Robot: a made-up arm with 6 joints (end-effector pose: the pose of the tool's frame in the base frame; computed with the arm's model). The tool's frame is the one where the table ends.
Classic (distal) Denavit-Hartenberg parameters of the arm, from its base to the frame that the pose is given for. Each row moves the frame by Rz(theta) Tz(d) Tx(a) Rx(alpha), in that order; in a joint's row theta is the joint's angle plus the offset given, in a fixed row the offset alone. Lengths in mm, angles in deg.
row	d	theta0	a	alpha
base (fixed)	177	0	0	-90
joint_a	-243	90	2	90
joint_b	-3	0	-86	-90
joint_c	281	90	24	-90
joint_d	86	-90	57	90
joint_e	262	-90	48	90
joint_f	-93	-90	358	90
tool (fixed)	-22	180	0	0
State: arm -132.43 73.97 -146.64 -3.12 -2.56 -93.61
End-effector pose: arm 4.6 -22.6 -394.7 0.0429 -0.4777 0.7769 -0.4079
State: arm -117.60 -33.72 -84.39 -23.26 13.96 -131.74
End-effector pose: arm -200.0 219.3 -257.2 0.8140 -0.1114 -0.5662 -0.0662
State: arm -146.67 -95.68 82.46 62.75 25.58 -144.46
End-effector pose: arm 178.0 -362.6 999.3 0.7345 0.2412 0.6032 0.1964
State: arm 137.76 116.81 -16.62 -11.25 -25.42 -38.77
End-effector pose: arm 265.9 -700.6 -11.5 0.0247 -0.3368 -0.6787 0.6521
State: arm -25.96 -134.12 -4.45 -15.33 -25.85 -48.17
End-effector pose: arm 275.2 -363.4 -337.1 0.1991 -0.7492 -0.0940 -0.6247
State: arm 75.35 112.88 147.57 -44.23 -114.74 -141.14
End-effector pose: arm -30.1 -162.9 642.9 0.1706 -0.7721 0.3224 0.5204
